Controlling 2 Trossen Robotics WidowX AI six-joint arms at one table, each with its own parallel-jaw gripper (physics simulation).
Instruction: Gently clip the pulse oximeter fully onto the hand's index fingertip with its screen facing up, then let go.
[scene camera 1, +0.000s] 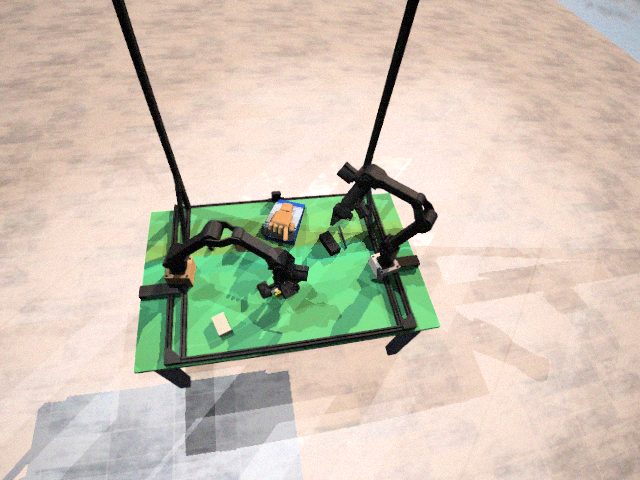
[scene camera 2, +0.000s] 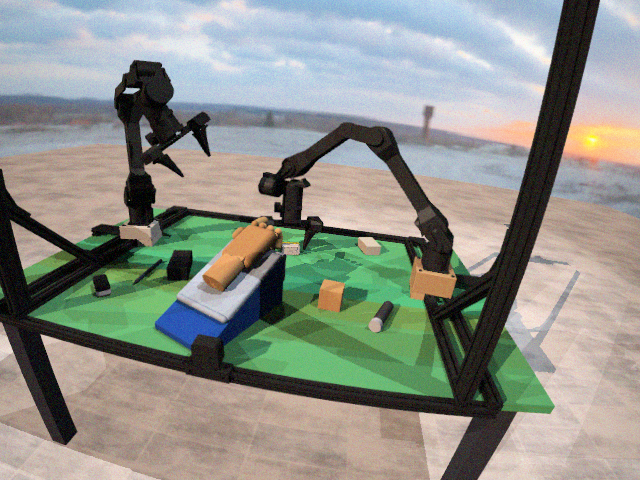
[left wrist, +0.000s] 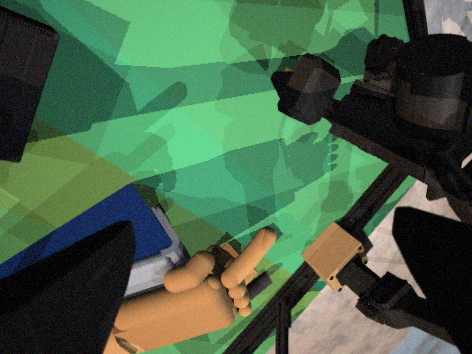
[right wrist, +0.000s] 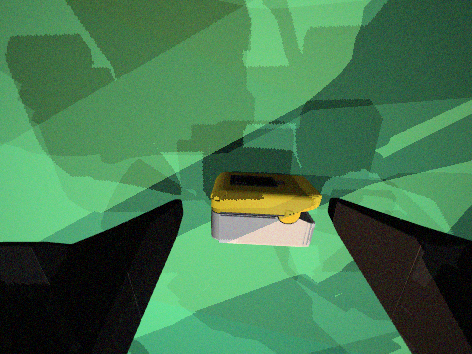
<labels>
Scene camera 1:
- my left gripper: 333, 222
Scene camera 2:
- my left gripper: 196, 166
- my right gripper: 289, 249
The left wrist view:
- my left gripper: 264, 227
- my right gripper: 295, 88
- index finger: 246, 261
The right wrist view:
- my right gripper: 255, 205
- pulse oximeter: 246, 208
</labels>
